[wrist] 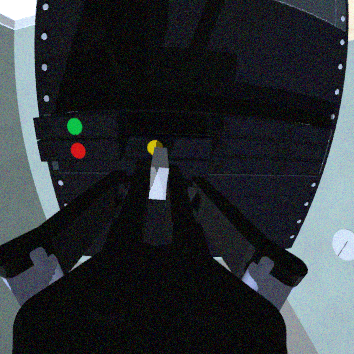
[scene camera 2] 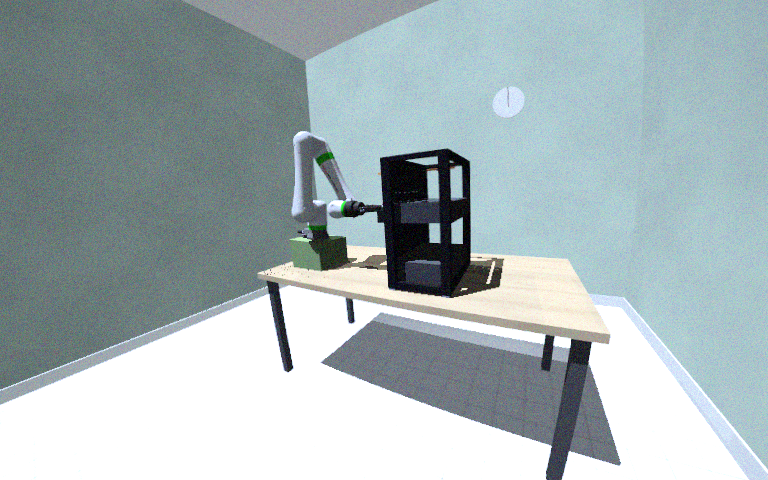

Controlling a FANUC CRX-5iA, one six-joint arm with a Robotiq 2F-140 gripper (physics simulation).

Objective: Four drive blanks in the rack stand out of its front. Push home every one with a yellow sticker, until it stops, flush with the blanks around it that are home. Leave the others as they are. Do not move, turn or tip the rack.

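The black rack [scene camera 2: 444, 192] [wrist: 44, 52] stands upright on the table. In the wrist view, a blank with a yellow sticker [wrist: 151, 148] lies at the fingertips, which cover the sticker's lower right edge. To its left, a blank with a green sticker [wrist: 74, 126] sits above one with a red sticker [wrist: 78, 150]; their left ends jut past the rack's edge. The area below the yellow sticker is hidden by the fingers. My gripper [scene camera 2: 380, 208] [wrist: 159, 158] is shut and empty, with its tips at the rack's front. Whether they touch the yellow-stickered blank cannot be told.
The arm stands on a green block [scene camera 2: 306, 254] at the left of the wooden table [scene camera 2: 532, 283]. Grey boxes sit inside the rack, one at mid height [scene camera 2: 420, 212] and one at the bottom [scene camera 2: 423, 272]. A round clock [scene camera 2: 508, 101] hangs on the wall.
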